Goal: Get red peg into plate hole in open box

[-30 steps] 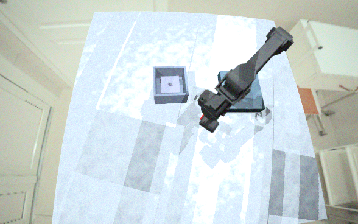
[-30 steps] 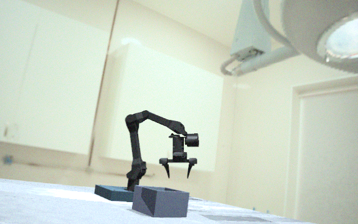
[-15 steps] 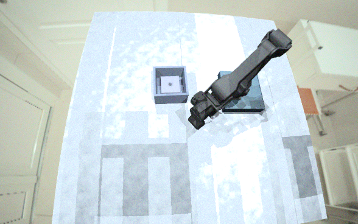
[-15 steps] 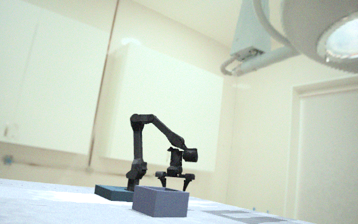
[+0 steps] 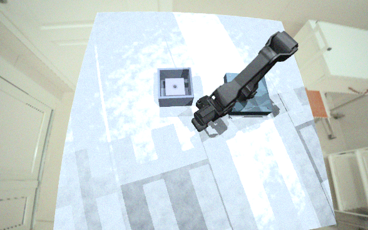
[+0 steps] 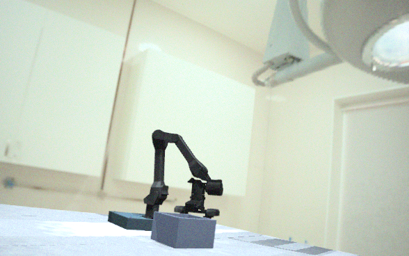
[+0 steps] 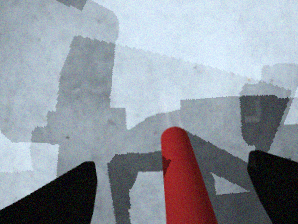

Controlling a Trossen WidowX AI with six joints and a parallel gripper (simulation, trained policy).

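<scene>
Right now the red peg is 20 mm above my gripper tip. From my gripper tip the other things lie so: light grey plate (160 mm to the right, 160 mm ahead, 20 mm above); then grey box (160 mm to the right, 160 mm ahead).
</scene>
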